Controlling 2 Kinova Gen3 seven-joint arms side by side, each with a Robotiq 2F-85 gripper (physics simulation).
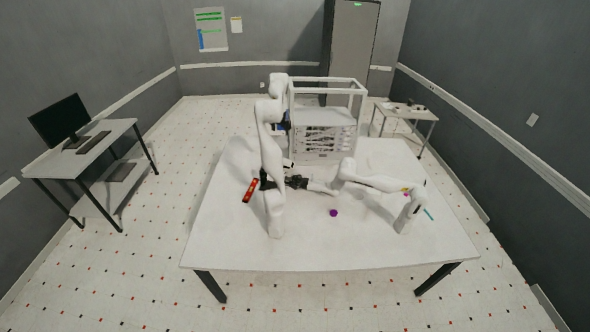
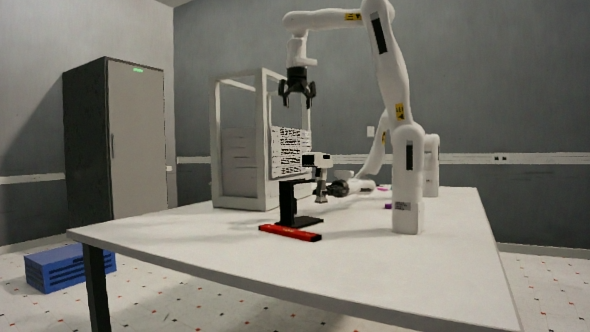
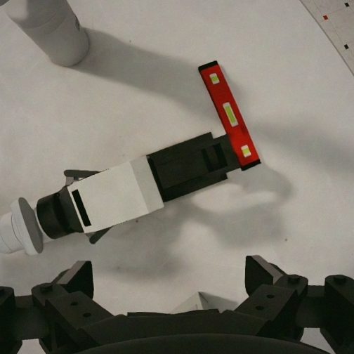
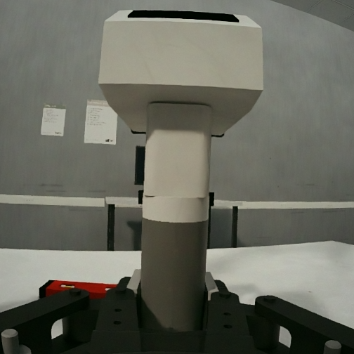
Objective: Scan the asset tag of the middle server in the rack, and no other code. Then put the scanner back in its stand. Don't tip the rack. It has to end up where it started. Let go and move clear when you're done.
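Note:
My right gripper is shut on the grey handle of the white scanner. The scanner is upright, its head beside the black stand and higher than it; contact between them cannot be made out. The white rack stands upright at the back of the table, with several servers stacked inside. The middle server faces the table; its asset tag is too small to read. My left gripper is open and empty, pointing down high above the table.
A red level lies against or close to the stand's base. A purple object lies between the arm bases. A magenta piece and a teal stick lie near the right arm's base.

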